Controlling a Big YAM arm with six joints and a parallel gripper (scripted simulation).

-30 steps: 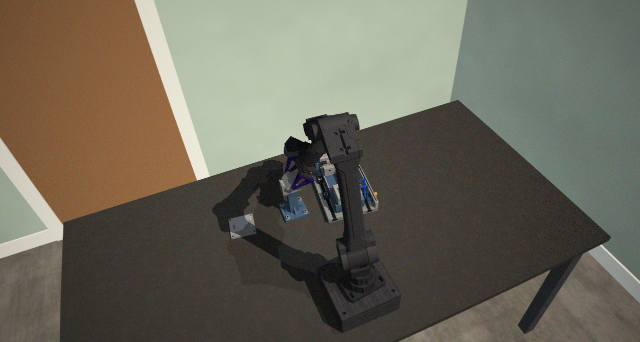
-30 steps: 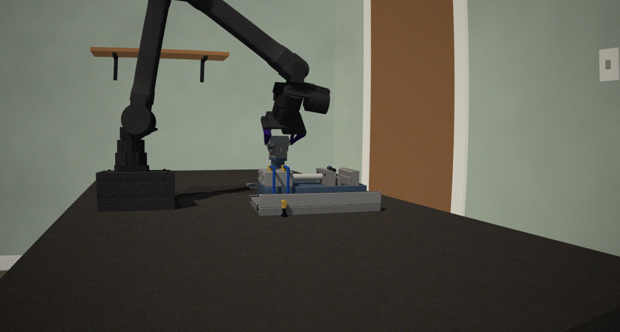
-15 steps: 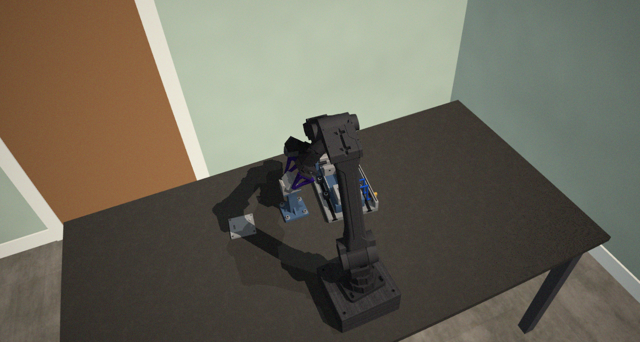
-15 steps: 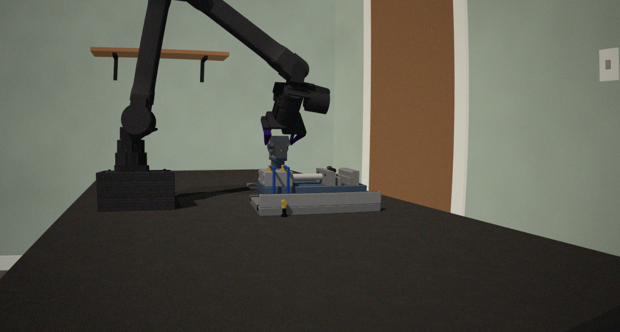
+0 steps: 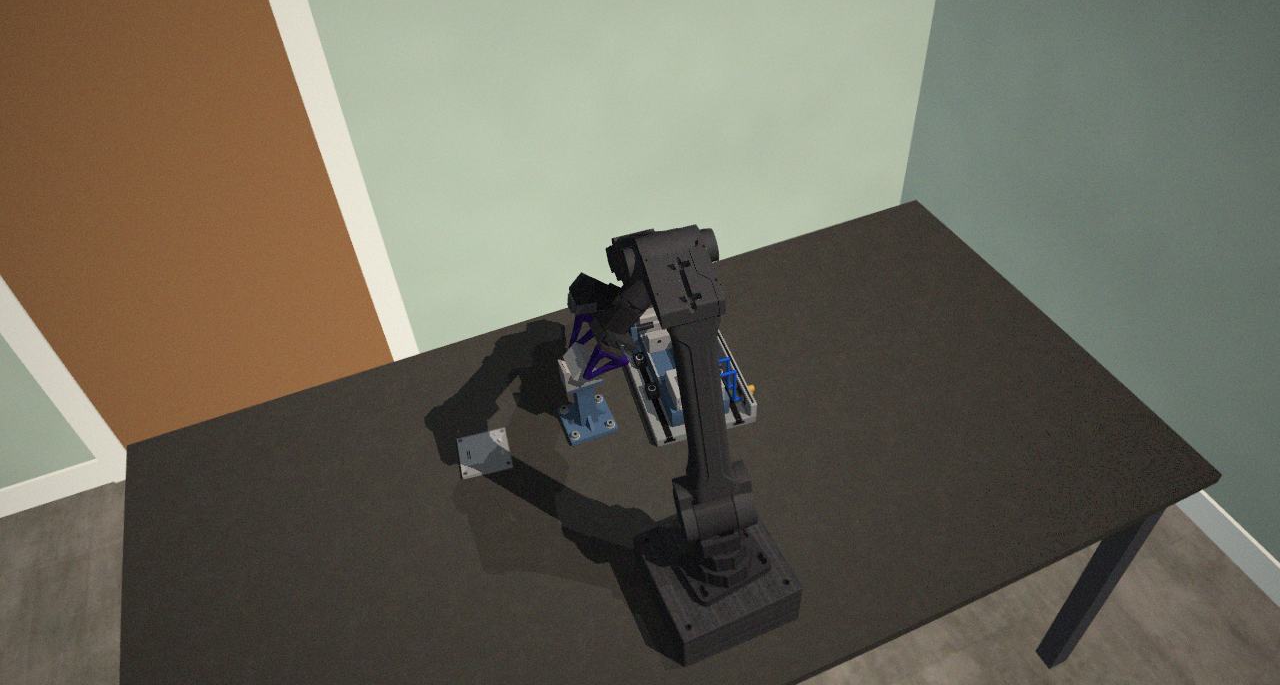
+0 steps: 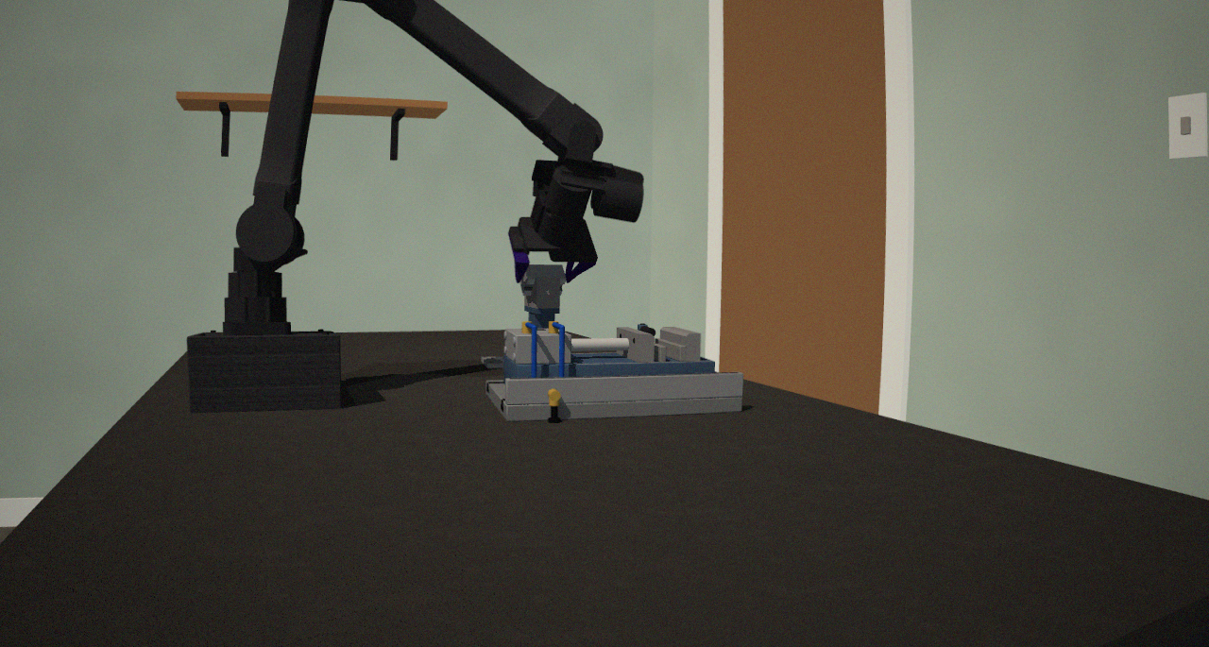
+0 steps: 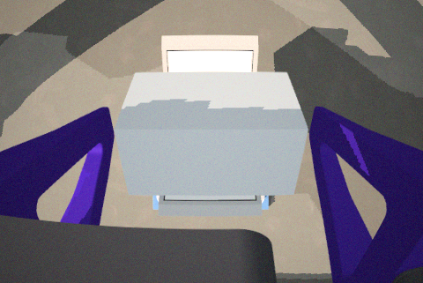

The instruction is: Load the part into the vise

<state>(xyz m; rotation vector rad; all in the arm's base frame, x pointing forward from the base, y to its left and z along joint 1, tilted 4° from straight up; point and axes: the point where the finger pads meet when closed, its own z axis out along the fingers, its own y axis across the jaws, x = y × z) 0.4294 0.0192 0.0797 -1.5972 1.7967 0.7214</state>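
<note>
Now: the part 1 cm below my hand. Also, from my hand: grey infeed plate: 20 cm to the left, 16 cm below, 2 cm ahead.
</note>
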